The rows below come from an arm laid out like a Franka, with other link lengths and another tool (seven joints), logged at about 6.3 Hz.
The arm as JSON. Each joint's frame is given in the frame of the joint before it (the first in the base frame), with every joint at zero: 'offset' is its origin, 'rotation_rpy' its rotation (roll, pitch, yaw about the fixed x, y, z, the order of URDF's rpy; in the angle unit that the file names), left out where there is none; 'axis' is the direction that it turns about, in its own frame. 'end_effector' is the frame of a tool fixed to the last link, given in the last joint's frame.
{
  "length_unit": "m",
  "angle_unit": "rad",
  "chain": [
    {
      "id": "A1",
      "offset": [
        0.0,
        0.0,
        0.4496
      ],
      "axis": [
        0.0,
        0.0,
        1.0
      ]
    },
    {
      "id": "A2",
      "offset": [
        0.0,
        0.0,
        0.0
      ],
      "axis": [
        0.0,
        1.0,
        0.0
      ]
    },
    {
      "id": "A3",
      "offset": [
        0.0,
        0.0,
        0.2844
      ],
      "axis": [
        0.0,
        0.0,
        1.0
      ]
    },
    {
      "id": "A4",
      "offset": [
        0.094,
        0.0,
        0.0
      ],
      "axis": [
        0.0,
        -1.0,
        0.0
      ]
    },
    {
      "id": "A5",
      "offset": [
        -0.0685,
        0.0,
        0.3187
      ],
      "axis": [
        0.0,
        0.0,
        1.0
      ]
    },
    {
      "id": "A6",
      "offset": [
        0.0,
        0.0,
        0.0
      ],
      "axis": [
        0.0,
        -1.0,
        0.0
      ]
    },
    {
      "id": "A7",
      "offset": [
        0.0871,
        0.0,
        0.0
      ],
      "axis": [
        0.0,
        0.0,
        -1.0
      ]
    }
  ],
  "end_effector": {
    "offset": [
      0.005,
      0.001,
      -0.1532
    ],
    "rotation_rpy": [
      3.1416,
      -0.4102,
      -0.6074
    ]
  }
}
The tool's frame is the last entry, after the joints.
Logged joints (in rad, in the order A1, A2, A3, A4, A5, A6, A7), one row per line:
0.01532 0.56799 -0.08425 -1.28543 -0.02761 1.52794 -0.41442
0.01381 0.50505 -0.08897 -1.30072 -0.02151 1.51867 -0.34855
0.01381 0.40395 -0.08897 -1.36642 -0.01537 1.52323 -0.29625
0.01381 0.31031 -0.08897 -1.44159 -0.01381 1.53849 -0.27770
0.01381 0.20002 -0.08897 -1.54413 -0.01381 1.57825 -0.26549
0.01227 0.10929 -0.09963 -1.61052 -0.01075 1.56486 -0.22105
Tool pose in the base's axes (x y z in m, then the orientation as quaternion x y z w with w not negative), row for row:
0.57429 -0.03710 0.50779 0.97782 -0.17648 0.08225 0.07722
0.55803 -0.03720 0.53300 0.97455 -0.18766 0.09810 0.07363
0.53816 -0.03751 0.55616 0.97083 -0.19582 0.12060 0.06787
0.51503 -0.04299 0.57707 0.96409 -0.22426 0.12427 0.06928
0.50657 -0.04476 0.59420 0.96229 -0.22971 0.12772 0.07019
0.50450 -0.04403 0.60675 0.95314 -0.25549 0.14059 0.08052
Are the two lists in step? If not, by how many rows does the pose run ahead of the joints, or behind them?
The pose runs 2 rows ahead of the joints: the pose in row i belongs to the joints in row i + 2.
